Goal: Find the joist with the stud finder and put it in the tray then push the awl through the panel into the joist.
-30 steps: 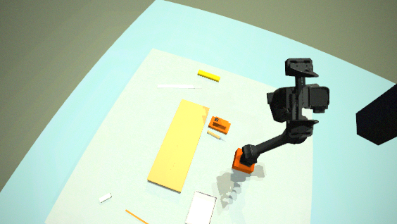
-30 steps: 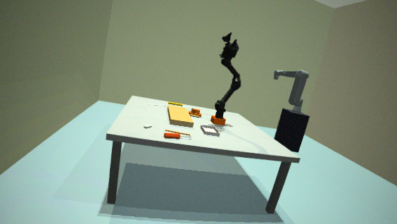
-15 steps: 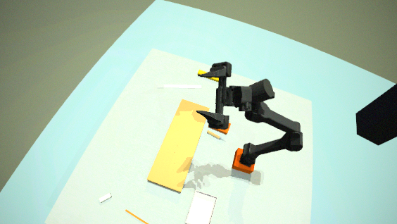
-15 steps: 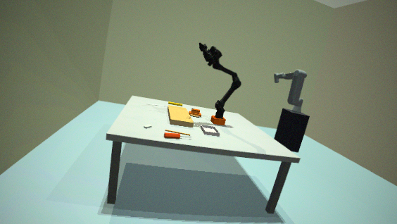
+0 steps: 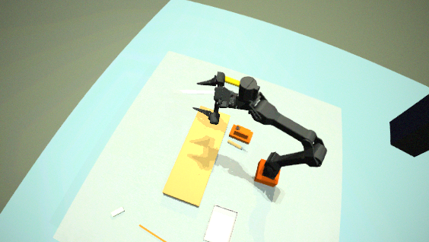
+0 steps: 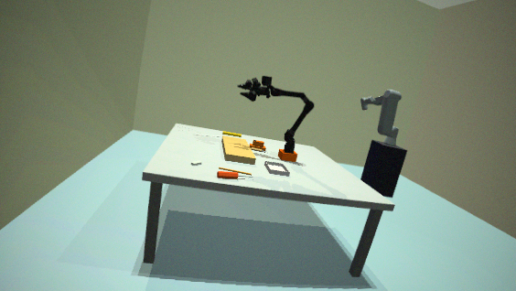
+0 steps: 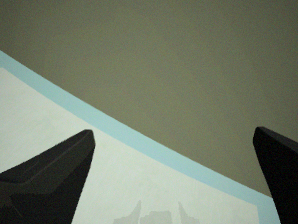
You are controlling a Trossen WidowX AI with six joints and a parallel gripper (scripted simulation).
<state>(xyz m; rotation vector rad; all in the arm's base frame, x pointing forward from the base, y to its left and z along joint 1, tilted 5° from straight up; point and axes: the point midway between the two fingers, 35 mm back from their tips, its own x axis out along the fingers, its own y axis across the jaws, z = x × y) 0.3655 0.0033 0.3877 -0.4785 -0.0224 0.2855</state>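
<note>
The stud finder lies 200 mm behind my gripper tip, 170 mm to the right of it and 370 mm below it. Also, from my gripper tip: long orange stick: 80 mm behind, 480 mm to the left, 410 mm below; then tray: 320 mm behind, 310 mm to the left, 400 mm below; then short pencil-like stick: 240 mm behind, 100 mm to the right, 400 mm below.
</note>
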